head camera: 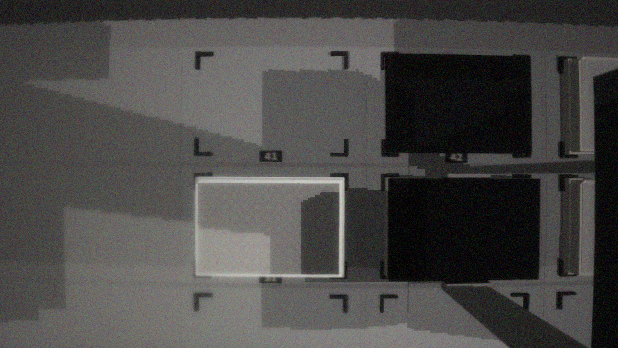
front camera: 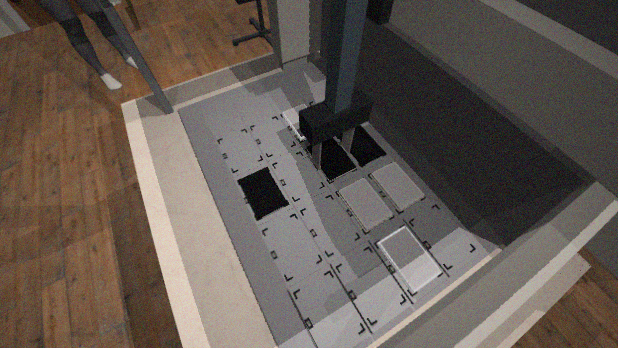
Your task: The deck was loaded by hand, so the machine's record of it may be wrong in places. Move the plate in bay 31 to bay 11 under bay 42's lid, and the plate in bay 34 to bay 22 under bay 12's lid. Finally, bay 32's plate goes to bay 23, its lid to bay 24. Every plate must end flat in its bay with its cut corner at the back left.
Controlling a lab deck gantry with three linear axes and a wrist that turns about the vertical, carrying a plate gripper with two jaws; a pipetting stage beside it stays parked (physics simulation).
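Where they show: gripper, fingertip midpoint: [head camera: 462,228] [front camera: 330,157]; robot's base at its link origin: [front camera: 218,141].
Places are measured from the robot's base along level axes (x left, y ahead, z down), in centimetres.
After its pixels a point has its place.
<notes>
My gripper [front camera: 333,148] @(z -1.0, x 25.7, y 22.8 cm) [head camera: 465,230] @(z -1.0, x 25.7, y 22.8 cm) is open, its jaws low along the long sides of the black lidded plate [front camera: 339,161] @(z -1.7, x 26.8, y 25.5 cm) [head camera: 462,227] @(z -1.6, x 25.9, y 22.5 cm) in bay 32. A small gap shows at the lower jaw. Bay 31's plate [front camera: 291,119] @(z -1.4, x 22.7, y 4.5 cm) [head camera: 250,210] @(z -1.4, x 27.2, y 4.9 cm) has a bright rim; the gripper partly hides it in the front view. Bay 34's bright-rimmed plate [front camera: 409,259] @(z -2.9, x 25.2, y 56.0 cm) is nearest the front. A black lid [front camera: 263,192] @(z -0.8, x 4.4, y 23.4 cm) lies in bay 12, and another black lid [front camera: 369,146] @(z -0.8, x 37.9, y 25.0 cm) [head camera: 457,102] @(z -0.8, x 36.5, y 22.5 cm) in bay 42. The cut corners cannot be made out.
Bay 33 holds a pale plate [front camera: 365,204] @(z -1.5, x 25.3, y 39.8 cm) [head camera: 586,227] @(z -1.4, x 25.8, y 33.6 cm), and bay 43 another pale plate [front camera: 397,186] @(z -1.4, x 35.9, y 39.8 cm) [head camera: 590,107] @(z -1.4, x 36.1, y 34.0 cm). No plate shows in bays 11, 22, 23 or 24. The dark gantry column [front camera: 345,50] @(z -35.4, x 24.5, y 24.8 cm) rises above the gripper.
</notes>
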